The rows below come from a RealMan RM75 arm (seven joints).
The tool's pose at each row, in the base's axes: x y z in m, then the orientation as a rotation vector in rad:
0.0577 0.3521 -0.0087 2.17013 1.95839 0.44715
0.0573 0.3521 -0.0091 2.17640 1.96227 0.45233
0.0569 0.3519 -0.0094 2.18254 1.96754 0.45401
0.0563 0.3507 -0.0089 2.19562 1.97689 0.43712
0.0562 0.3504 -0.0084 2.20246 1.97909 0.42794
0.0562 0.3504 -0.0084 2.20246 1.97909 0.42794
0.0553 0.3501 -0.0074 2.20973 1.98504 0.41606
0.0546 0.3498 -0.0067 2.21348 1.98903 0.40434
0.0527 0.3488 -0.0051 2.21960 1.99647 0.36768
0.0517 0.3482 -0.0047 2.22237 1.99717 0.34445
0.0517 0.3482 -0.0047 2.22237 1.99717 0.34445
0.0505 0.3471 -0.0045 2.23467 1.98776 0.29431
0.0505 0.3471 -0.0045 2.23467 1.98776 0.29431
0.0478 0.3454 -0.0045 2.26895 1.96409 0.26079
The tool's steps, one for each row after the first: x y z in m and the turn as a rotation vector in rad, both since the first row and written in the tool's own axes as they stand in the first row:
-0.0001 -0.0005 0.0002 0.00396 0.00709 0.00232
-0.0003 -0.0010 0.0004 0.00982 0.01274 0.00373
-0.0015 -0.0012 -0.0004 0.02815 0.01200 0.00576
-0.0018 -0.0011 -0.0009 0.03637 0.01020 0.00787
-0.0018 -0.0011 -0.0009 0.03637 0.01020 0.00787
-0.0021 -0.0016 -0.0022 0.04784 0.00882 0.00851
-0.0023 -0.0020 -0.0031 0.05621 0.00539 0.00804
-0.0033 -0.0031 -0.0053 0.07661 -0.00956 0.00554
-0.0040 -0.0038 -0.0060 0.08686 -0.02122 0.00496
-0.0040 -0.0038 -0.0060 0.08686 -0.02122 0.00496
-0.0052 -0.0048 -0.0067 0.10701 -0.04893 0.01150
-0.0052 -0.0048 -0.0067 0.10701 -0.04893 0.01150
-0.0071 -0.0071 -0.0077 0.12612 -0.06552 0.03691

